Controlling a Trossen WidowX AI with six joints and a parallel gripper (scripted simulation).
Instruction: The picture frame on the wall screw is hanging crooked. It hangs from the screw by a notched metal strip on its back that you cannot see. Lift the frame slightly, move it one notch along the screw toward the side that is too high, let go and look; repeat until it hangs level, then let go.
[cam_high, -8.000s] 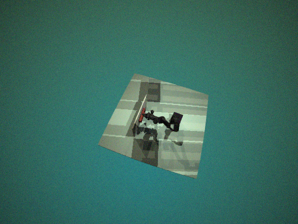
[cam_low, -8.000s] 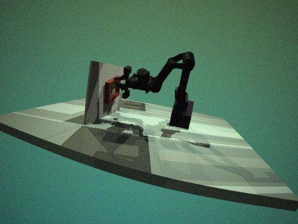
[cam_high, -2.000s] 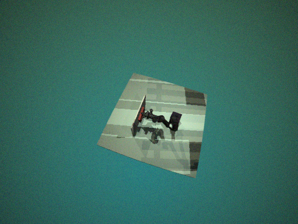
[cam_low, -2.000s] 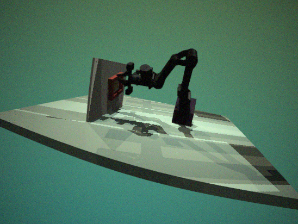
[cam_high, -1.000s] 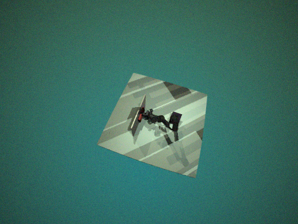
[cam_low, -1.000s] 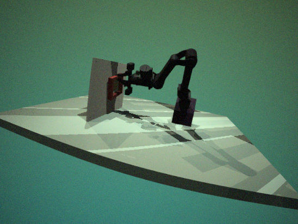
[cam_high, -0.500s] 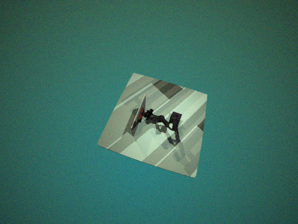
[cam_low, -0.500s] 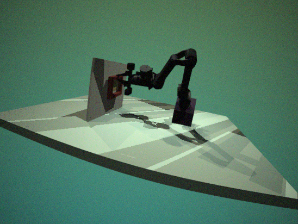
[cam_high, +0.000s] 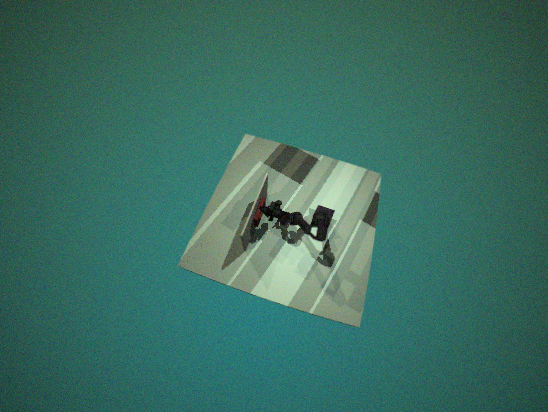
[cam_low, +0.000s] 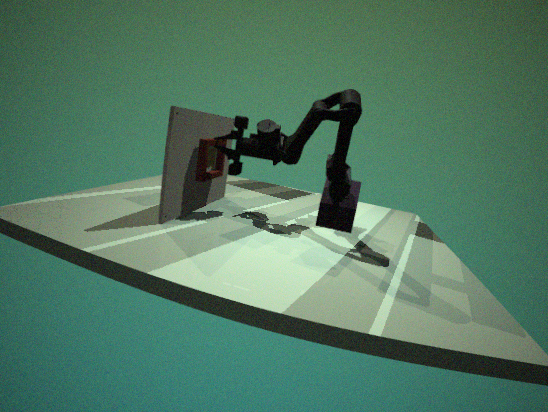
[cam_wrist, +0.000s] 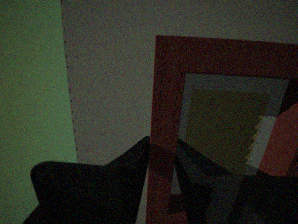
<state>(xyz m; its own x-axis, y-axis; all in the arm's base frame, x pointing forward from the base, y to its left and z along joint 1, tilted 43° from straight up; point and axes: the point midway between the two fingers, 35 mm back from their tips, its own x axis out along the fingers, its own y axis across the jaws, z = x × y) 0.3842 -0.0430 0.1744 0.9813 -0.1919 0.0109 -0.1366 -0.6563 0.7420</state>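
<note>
The red picture frame is 50 mm below my gripper tip. From my gripper tip the other things lie so: grey wall panel: 20 mm ahead, 10 mm to the left, 70 mm below.
</note>
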